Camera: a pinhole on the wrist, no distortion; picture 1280 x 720 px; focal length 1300.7 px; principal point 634.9 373.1 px. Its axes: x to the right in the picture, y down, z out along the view. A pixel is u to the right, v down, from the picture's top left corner.
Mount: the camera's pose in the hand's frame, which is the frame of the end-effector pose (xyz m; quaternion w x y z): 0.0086 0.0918 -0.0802 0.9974 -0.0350 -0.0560 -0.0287
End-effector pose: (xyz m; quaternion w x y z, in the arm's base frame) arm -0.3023 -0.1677 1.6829 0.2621 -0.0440 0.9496 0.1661
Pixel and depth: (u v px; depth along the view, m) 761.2 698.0 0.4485
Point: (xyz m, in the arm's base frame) -0.1755 0.1748 1.4542
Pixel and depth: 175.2 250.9 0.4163
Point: -0.0048 0.0251 1.5475
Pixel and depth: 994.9 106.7 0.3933
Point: -0.2088 -0.0242 1.3935
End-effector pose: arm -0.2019 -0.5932 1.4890 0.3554 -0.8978 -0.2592 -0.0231
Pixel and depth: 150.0 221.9 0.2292
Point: -0.2690 -0.6021 1.3078
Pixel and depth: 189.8 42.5 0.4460
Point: -0.4145 -0.4655 1.1691
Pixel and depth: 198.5 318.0 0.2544
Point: -0.2654 -0.5981 1.2785
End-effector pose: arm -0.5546 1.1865 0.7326 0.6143 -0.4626 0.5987 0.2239
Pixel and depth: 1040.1 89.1 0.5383
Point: -0.2852 1.5604 0.5589
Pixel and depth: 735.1 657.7 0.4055
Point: -0.5582 1.5517 0.6233
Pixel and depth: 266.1 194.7 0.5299
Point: -0.4178 1.6364 0.8414
